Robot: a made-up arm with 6 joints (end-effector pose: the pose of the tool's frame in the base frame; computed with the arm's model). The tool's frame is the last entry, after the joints. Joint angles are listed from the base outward.
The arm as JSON. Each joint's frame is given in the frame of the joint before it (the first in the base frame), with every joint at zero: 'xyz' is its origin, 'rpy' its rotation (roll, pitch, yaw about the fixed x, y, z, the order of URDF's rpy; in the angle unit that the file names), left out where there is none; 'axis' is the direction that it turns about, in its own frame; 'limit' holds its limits. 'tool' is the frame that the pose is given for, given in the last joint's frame.
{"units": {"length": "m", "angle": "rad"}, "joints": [
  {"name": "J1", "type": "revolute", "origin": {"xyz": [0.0, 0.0, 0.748]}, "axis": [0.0, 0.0, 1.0], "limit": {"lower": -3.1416, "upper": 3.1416}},
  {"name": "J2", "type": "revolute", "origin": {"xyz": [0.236, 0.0, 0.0]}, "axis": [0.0, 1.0, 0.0], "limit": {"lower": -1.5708, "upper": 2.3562}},
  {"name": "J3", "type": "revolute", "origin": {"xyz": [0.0, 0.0, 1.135]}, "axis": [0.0, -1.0, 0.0], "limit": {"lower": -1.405, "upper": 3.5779}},
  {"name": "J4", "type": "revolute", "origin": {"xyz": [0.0, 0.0, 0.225]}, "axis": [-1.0, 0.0, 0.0], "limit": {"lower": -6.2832, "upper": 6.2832}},
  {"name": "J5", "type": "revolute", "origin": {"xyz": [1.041, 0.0, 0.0]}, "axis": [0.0, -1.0, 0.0], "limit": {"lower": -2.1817, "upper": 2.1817}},
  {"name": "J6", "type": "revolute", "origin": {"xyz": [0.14, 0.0, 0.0]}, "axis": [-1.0, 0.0, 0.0], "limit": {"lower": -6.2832, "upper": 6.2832}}
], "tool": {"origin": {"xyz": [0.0, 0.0, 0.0]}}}
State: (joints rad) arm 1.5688 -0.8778 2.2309 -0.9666 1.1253 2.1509
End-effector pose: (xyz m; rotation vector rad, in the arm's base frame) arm 0.1005 -1.7479 1.2127 2.2551 -0.3262 -0.8750
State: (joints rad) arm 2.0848 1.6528 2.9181 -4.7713 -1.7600 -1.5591
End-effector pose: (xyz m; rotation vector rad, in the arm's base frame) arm -0.6010 1.3436 1.6880 1.1645 0.4833 0.3198
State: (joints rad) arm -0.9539 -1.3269 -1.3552 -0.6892 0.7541 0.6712
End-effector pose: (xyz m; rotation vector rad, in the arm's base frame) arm 0.1155 -0.2682 1.2886 -0.2668 -0.5407 -1.4007
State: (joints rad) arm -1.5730 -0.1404 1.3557 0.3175 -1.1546 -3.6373
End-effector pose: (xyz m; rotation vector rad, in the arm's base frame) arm -0.0401 -0.0559 2.9741 -1.8745 2.3566 -0.8922
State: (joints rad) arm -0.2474 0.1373 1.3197 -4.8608 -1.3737 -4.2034
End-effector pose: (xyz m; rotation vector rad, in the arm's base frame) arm 0.5548 -0.2802 2.9387 -1.8838 1.8675 -0.7861
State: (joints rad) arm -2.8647 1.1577 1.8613 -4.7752 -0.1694 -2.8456
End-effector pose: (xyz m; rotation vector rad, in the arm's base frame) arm -1.9590 -0.5323 2.1369 -0.6230 -1.7512 -1.8834
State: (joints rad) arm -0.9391 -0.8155 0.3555 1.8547 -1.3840 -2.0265
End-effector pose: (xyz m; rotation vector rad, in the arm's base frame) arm -0.3533 0.2592 2.6115 0.1730 -1.9702 -1.7472
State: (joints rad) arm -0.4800 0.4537 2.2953 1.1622 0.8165 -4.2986
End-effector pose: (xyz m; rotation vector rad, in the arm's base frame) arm 0.1971 0.0029 2.7926 1.1439 0.2686 1.7908
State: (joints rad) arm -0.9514 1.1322 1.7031 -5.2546 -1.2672 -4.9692
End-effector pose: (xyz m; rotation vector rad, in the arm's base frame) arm 1.1204 -1.7685 1.9465 -1.1298 1.9598 -0.8458
